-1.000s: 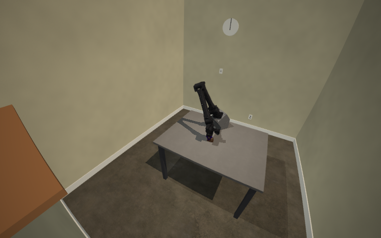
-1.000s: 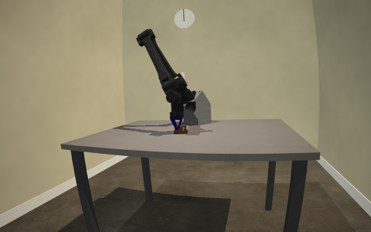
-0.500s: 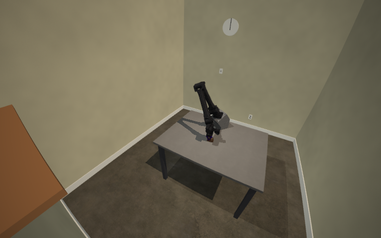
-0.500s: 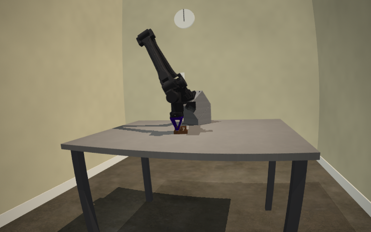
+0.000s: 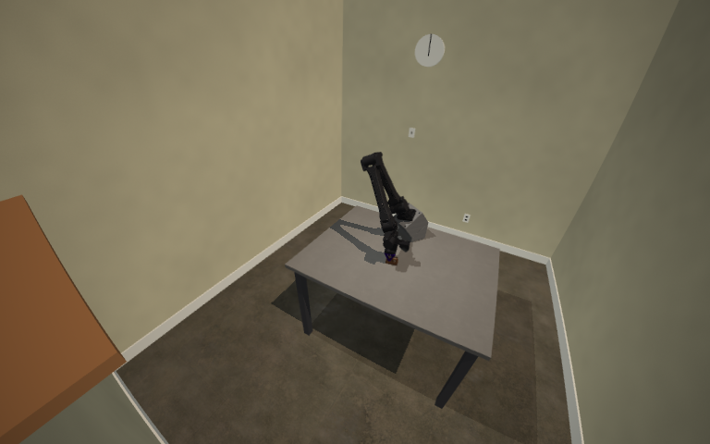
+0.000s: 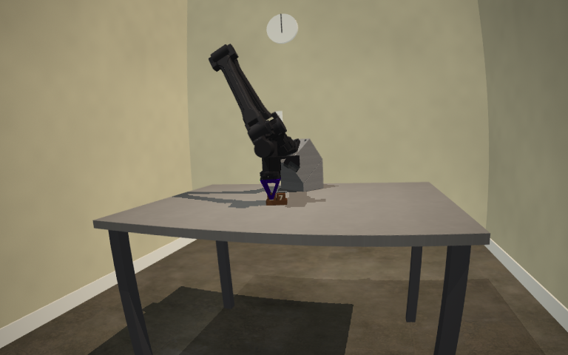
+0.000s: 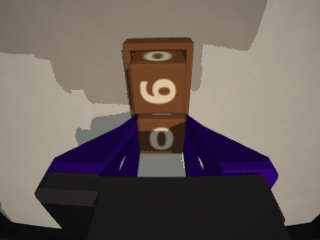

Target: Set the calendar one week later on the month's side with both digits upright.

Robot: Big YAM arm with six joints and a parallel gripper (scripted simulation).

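Now: hand 1 cm past the brown tray, 2 cm to the right of it and 2 cm above it.
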